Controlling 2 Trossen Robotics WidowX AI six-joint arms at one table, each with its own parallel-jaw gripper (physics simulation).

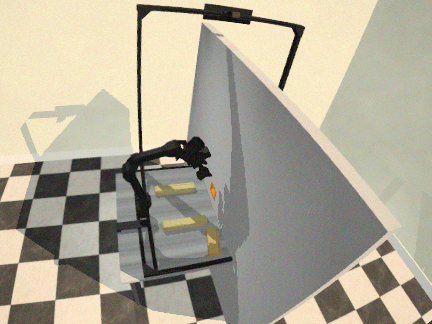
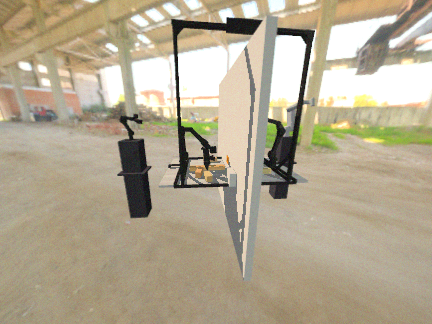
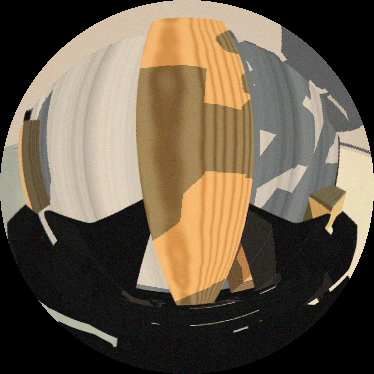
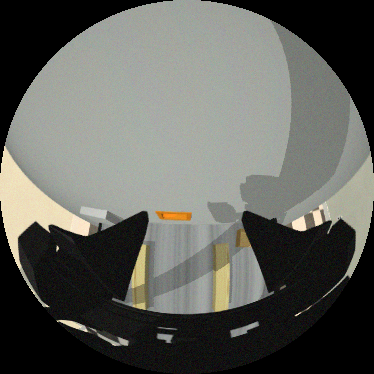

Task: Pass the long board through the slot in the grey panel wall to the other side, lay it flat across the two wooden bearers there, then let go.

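Places are measured from the left arm's base along level axes (x ahead, y left, z up), in millimetres.
Where they show: left gripper, between the fingertips: (image 2: 207, 169) (image 3: 194, 201); right gripper, between the fingertips: (image 1: 209, 169) (image 4: 196, 216); left arm's base, origin of its link: (image 3: 174, 304); right arm's base, origin of its link: (image 1: 142, 213) (image 2: 272, 165).
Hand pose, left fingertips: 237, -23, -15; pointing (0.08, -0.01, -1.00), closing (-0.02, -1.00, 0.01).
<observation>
Things, the pixels of their top centre, and the offset from my left fingertips, as dx, dy, dz.
- long board, centre of its top: (image 3: 199, 226) (image 2: 207, 166) -1, +0, +32
- wooden block, centre of its top: (image 4: 258, 237) (image 1: 213, 240) +319, +277, +34
The long board (image 2: 218, 168) (image 3: 195, 125) lies lengthwise between the fingers of my left gripper (image 3: 194, 201) (image 2: 207, 166). Both fingers meet its side edges, so the gripper is shut on it, low over the table. The grey panel wall (image 1: 300, 175) (image 2: 235, 110) (image 4: 175, 125) has an orange-framed slot (image 1: 213, 191) (image 2: 228, 160) (image 4: 187, 217) low down. On the other side lie two wooden bearers, one (image 1: 175, 189) (image 4: 143, 280) and another (image 1: 184, 223) (image 4: 221, 280). My right gripper (image 1: 203, 173) (image 4: 196, 216) is open and empty, above the table near the panel.
A wooden block (image 1: 213, 242) (image 4: 243, 238) lies beside the panel on the bearers' side. On the board's side, one block (image 3: 34, 165) is at the left, one (image 3: 326, 200) at the right, and another (image 3: 241, 270) close to the board. A black frame (image 1: 140, 85) (image 2: 176, 80) spans the table.
</observation>
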